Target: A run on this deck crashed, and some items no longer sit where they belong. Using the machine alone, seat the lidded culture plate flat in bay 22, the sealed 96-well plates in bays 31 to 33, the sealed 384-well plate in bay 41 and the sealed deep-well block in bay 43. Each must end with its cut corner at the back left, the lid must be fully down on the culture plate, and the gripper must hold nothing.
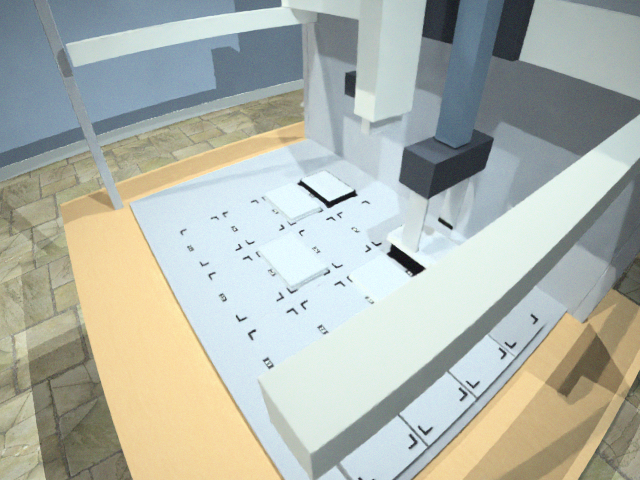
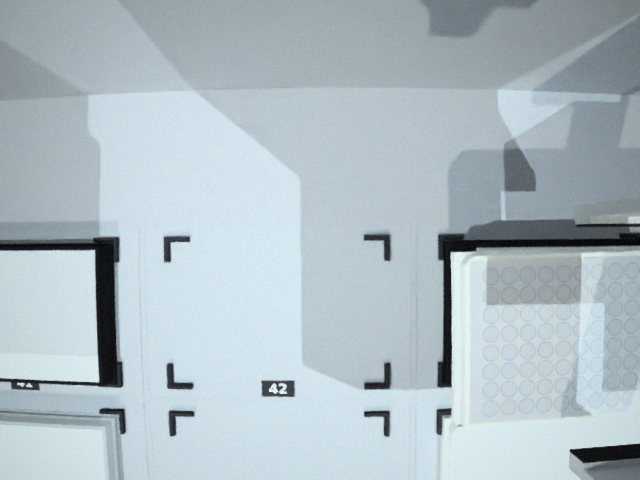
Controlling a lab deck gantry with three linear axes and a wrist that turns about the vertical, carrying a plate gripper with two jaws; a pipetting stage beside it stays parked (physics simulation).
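Frame: origin at the robot's base, x ahead, y left, z up, level; millimetres.
Where they show: gripper, fingertip midpoint: [image 1: 428, 235] [image 2: 611, 338]; robot's base at its link origin: [image 1: 181, 232].
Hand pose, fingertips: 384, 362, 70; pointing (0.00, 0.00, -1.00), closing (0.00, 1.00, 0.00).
Each offset is from my fingertips to the top centre of the thing, as dx, dy, dz. "spot": to the spot under its first point.
The sealed deep-well block {+8, +2, -28} [image 1: 404, 259] [image 2: 446, 320] stands black-walled in bay 43. A sealed 96-well plate {-1, -3, -13} [image 1: 397, 237] [image 2: 527, 330] lies on top of it, shifted left and forward. My gripper [image 1: 429, 236] [image 2: 612, 335] is open, its jaws apart behind and in front of that plate; jaw contact is not visible. Another 96-well plate {+8, -105, -56} [image 1: 379, 277] [image 2: 496, 452] is in bay 33, and one {-320, -105, -56} [image 1: 293, 200] [image 2: 46, 452] is in bay 31. The black 384-well plate {-320, +2, -56} [image 1: 327, 186] [image 2: 46, 304] is in bay 41. The lidded culture plate {-155, -212, -54} [image 1: 293, 258] lies in bay 22; cut corners are unclear.
The parked pipetting stage [image 1: 387, 62] hangs behind and left of the gripper. A thick pale beam [image 1: 449, 289] crosses the front and hides part of the deck. The bay 42 label {spot: -156, -44, -70} [image 2: 278, 388] and its corner marks show left of the stack.
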